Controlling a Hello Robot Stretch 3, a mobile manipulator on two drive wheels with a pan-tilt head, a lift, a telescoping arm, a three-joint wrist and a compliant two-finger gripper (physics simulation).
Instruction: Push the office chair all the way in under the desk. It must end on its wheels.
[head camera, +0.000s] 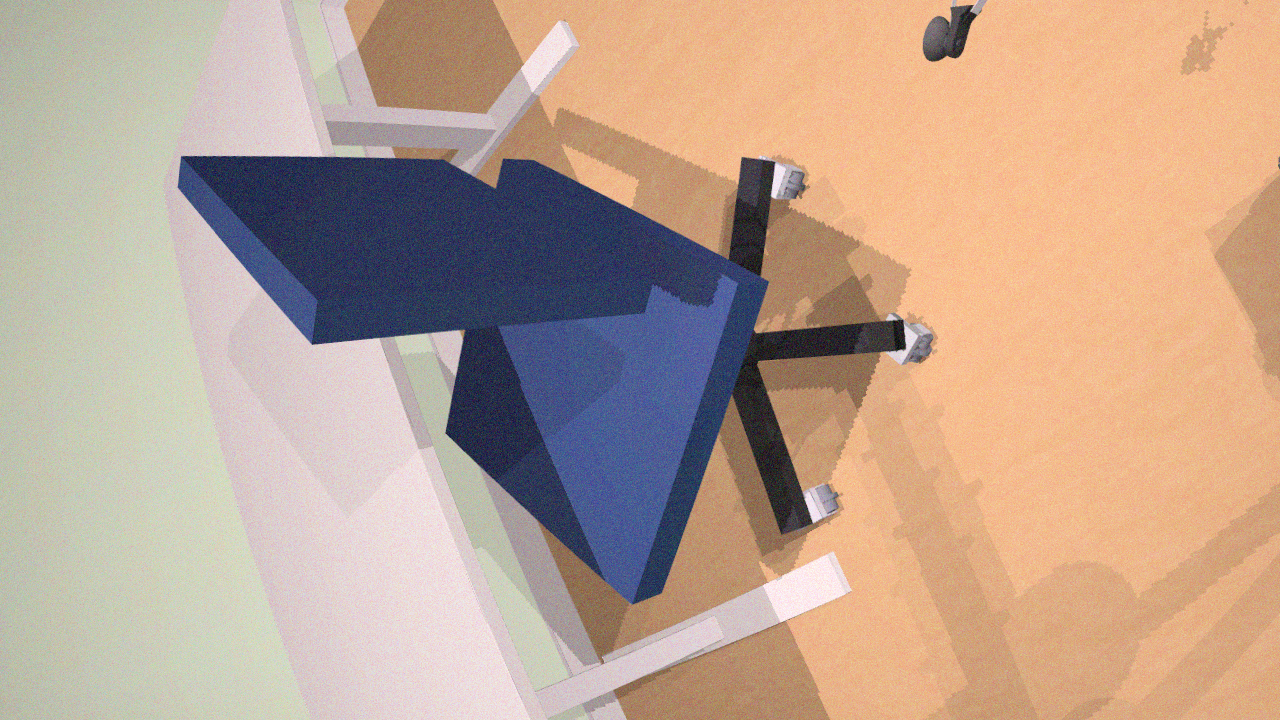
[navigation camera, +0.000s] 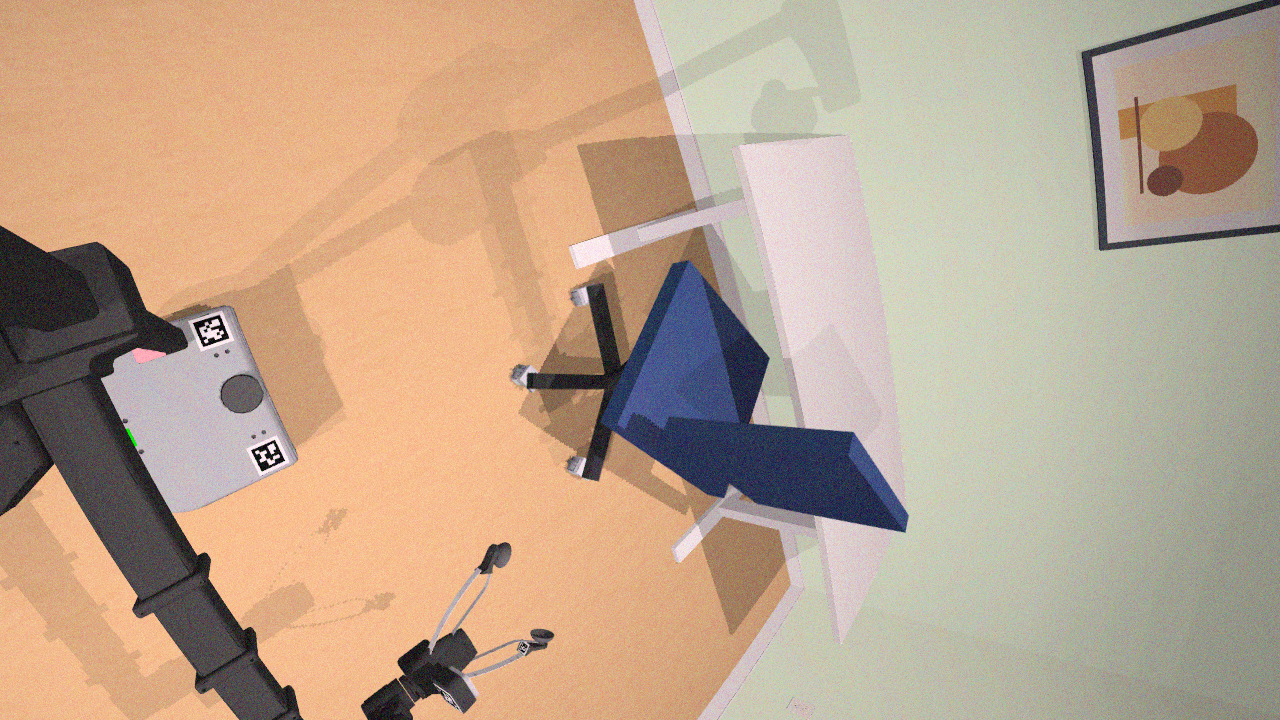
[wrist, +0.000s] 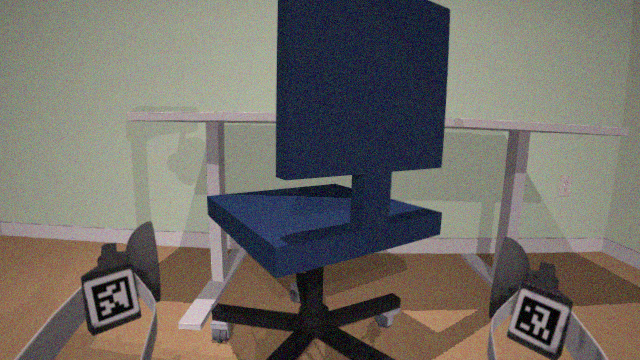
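Seen in the pictures: gripper, fingertip midpoint: (navigation camera: 531, 590) (wrist: 325, 260); robot's base, link origin: (navigation camera: 241, 391).
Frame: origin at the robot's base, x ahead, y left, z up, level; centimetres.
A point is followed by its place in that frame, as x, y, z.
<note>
The office chair (head camera: 626, 402) @[86.1, -29.0, 47.0] (navigation camera: 689, 349) @[91.6, -26.2, 47.0] (wrist: 320, 220) @[79.9, -40.0, 47.0] has a blue seat and backrest on a black star base. It stands upright on its wheels at the front of the white desk (head camera: 375, 555) @[119.8, -23.8, 72.1] (navigation camera: 814, 268) @[120.2, -14.7, 72.0] (wrist: 240, 118) @[97.7, -16.2, 70.3], between its two leg frames. The seat is turned at an angle to the desk, with one corner towards its front edge. Several casters show on the floor in front of the desk. My gripper (navigation camera: 519, 596) @[24.0, -42.6, 61.5] (wrist: 325, 260) @[24.0, -42.6, 61.5] is open, with its fingers wide apart and off to the backrest side of the chair. One fingertip shows at the head camera's top right.
White desk feet (head camera: 810, 586) (navigation camera: 595, 250) (wrist: 200, 312) reach out on both sides of the chair. My grey base (navigation camera: 192, 429) @[-9.9, -2.8, 16.0] stands on the floor in front of the desk. The green wall behind the desk bears a framed picture (navigation camera: 1190, 152) @[174.2, -5.9, 161.0].
</note>
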